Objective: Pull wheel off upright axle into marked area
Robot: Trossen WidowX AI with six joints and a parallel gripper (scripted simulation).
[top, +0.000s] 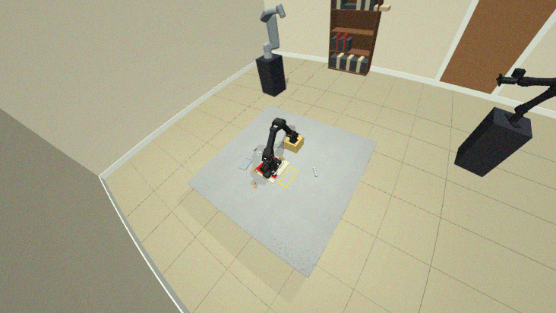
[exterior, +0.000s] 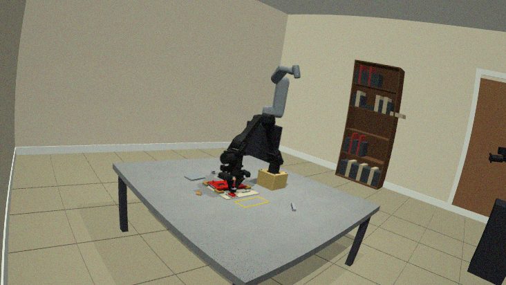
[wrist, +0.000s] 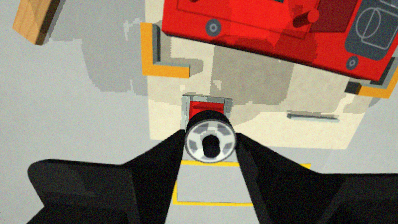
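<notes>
My gripper tip is now right at the wheel. From my gripper tip the other things lie so: grey plate 30 cm to the right, 7 cm ahead, 4 cm below.
</notes>
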